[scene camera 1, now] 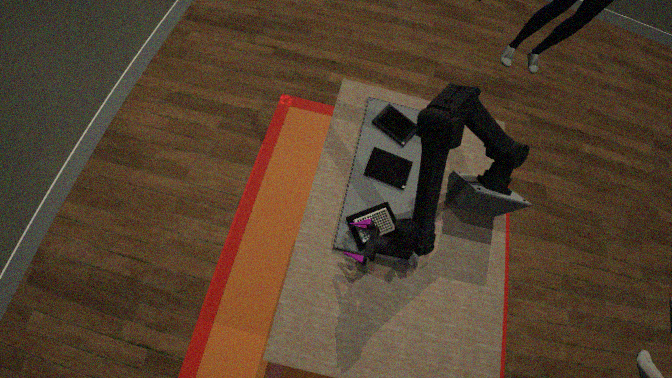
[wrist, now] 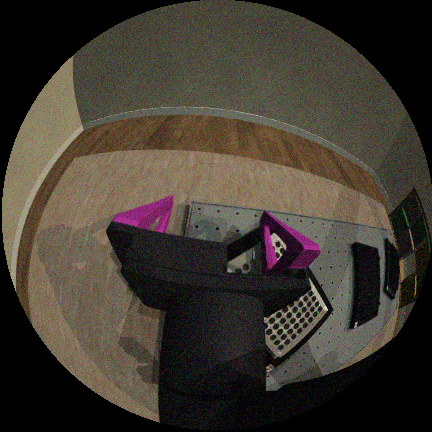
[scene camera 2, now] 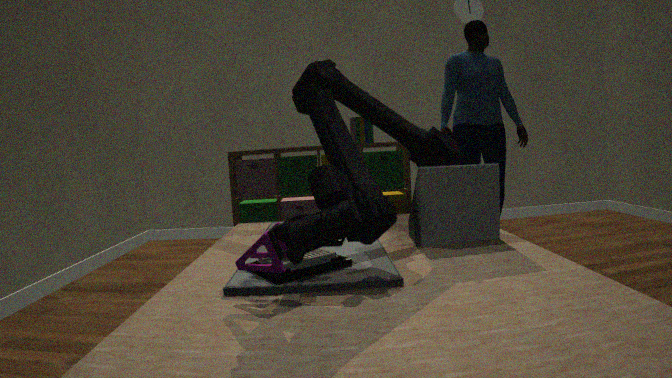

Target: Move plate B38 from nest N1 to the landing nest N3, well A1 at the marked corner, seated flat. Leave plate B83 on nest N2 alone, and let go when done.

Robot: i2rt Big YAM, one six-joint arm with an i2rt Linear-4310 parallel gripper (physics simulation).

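A pale plate with round wells (scene camera 1: 384,220) (scene camera 2: 320,256) (wrist: 295,320) sits in a black nest at the near end of the grey board (scene camera 1: 362,140) (wrist: 335,260). The hand hides part of it, and no label is readable. My gripper (scene camera 1: 348,239) (wrist: 218,207) is open and empty, its magenta fingers wide apart. From above, one finger overlaps the plate's corner area and the other is past the board's end. In scene camera 2 the fingers are low beside the nest. A middle black nest or dark plate (scene camera 1: 389,168) (wrist: 366,285) and a far dark nest (scene camera 1: 395,124) (wrist: 391,270) are in line; their contents are unclear.
A grey box-like block (scene camera 1: 487,200) (scene camera 2: 457,205) stands by the arm's base. An orange mat with a red border (scene camera 1: 280,200) runs along one side of the table (scene camera 1: 400,325) (scene camera 2: 450,320). A person (scene camera 2: 475,90) stands behind the table, near a shelf (scene camera 2: 231,187).
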